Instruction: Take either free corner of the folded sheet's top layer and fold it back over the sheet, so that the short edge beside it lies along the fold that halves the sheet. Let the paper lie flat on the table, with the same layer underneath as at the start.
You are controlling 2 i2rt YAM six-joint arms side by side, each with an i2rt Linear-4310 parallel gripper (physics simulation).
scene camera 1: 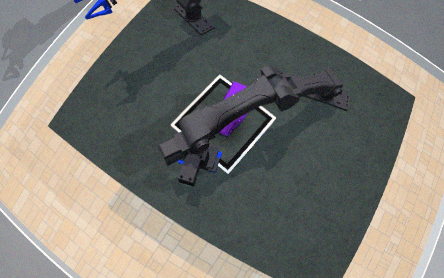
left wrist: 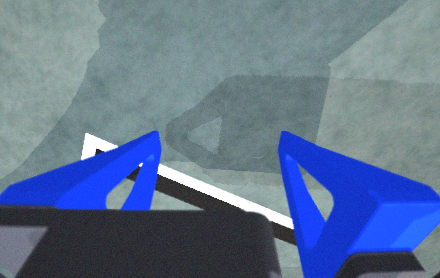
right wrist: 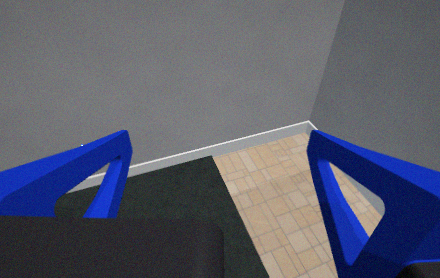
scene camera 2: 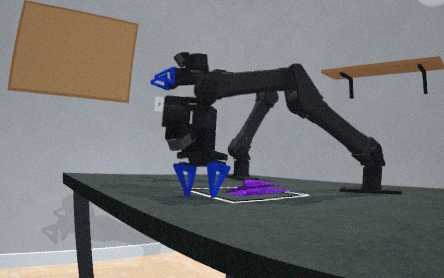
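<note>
The folded purple sheet [scene camera 1: 236,91] [scene camera 2: 254,189] lies on the dark table inside and across the black-and-white square outline [scene camera 1: 252,145] [scene camera 2: 270,199] [left wrist: 200,186]. The left arm hides its middle in scene camera 1. In scene camera 2 its layers stand slightly apart at the right end. My left gripper [scene camera 2: 201,195] [left wrist: 219,140] is open and empty, pointing down low over the table near one corner of the outline, to the left of the sheet in scene camera 2. My right gripper [scene camera 2: 154,81] [right wrist: 219,140] is open and empty, held high and far from the sheet.
The left arm's forearm [scene camera 1: 240,104] [scene camera 2: 245,82] reaches above the sheet. The right arm's base [scene camera 1: 200,25] stands at the top of scene camera 1. A wall shelf [scene camera 2: 385,68] and a cork board [scene camera 2: 72,52] hang behind the table.
</note>
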